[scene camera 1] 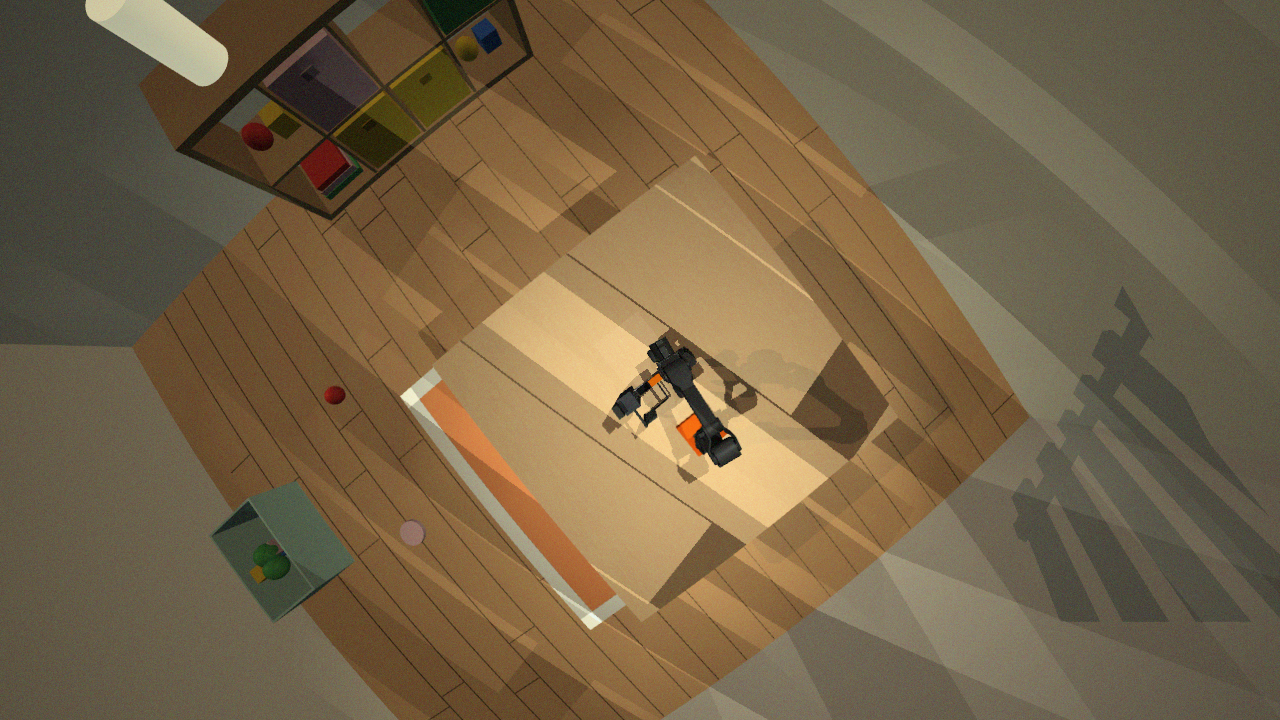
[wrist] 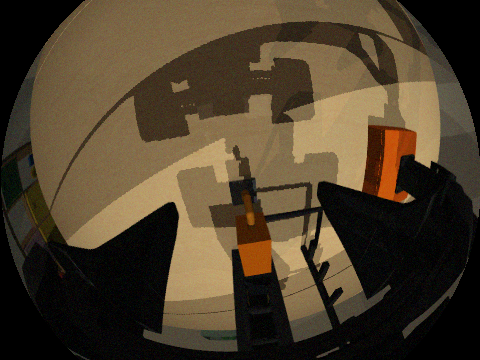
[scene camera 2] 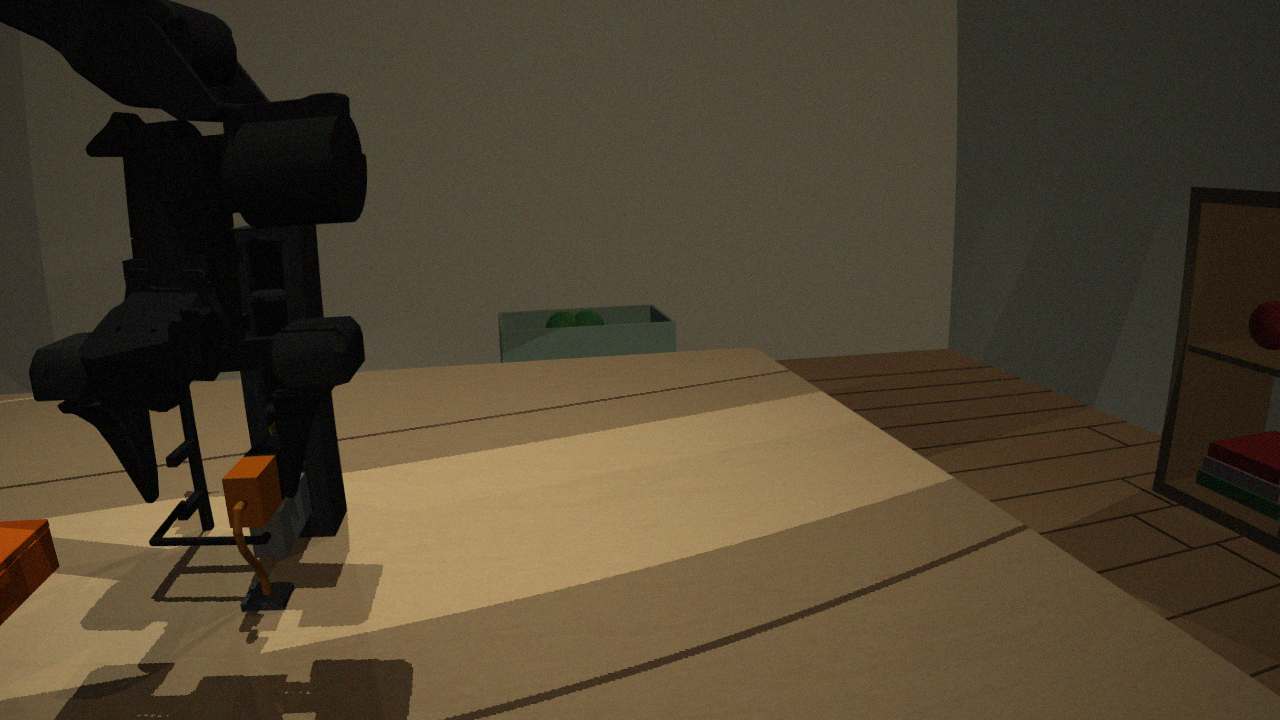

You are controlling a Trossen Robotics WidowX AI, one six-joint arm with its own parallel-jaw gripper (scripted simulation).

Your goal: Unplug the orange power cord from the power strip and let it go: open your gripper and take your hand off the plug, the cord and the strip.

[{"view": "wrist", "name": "gripper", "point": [248, 199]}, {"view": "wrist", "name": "orange plug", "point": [255, 247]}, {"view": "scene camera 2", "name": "gripper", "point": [221, 498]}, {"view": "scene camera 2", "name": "orange plug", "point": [257, 477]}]
